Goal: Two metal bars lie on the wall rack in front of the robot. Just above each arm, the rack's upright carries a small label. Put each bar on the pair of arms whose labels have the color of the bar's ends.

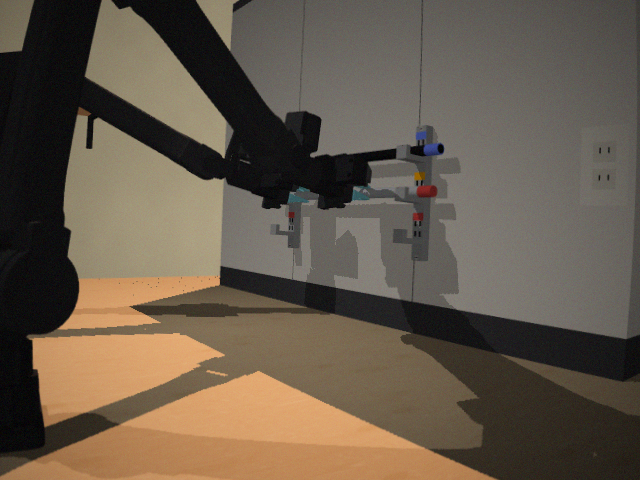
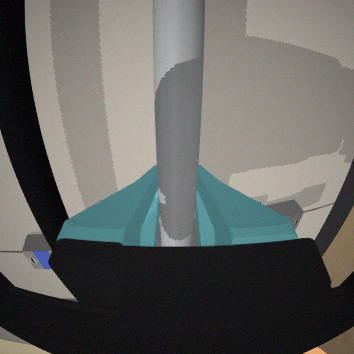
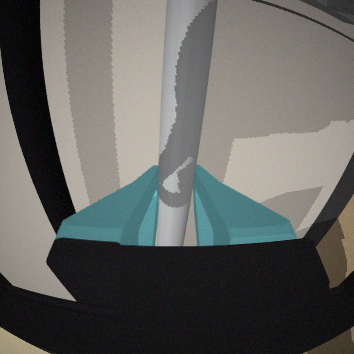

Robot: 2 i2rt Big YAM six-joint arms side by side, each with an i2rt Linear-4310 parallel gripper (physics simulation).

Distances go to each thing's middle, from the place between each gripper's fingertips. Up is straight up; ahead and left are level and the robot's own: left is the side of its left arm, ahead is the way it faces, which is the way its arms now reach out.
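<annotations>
From my left hand, the silver bar (image 2: 178, 40) is 130 mm to the right and 20 mm behind. The black bar (image 1: 388, 154) is 140 mm to the right of my left hand, 20 mm behind it and 80 mm above it.
My right gripper is 9 cm to the right of the silver bar. The black bar, measured from my right hand, is 7 cm to the left, 1 cm ahead and 8 cm above.
</annotations>
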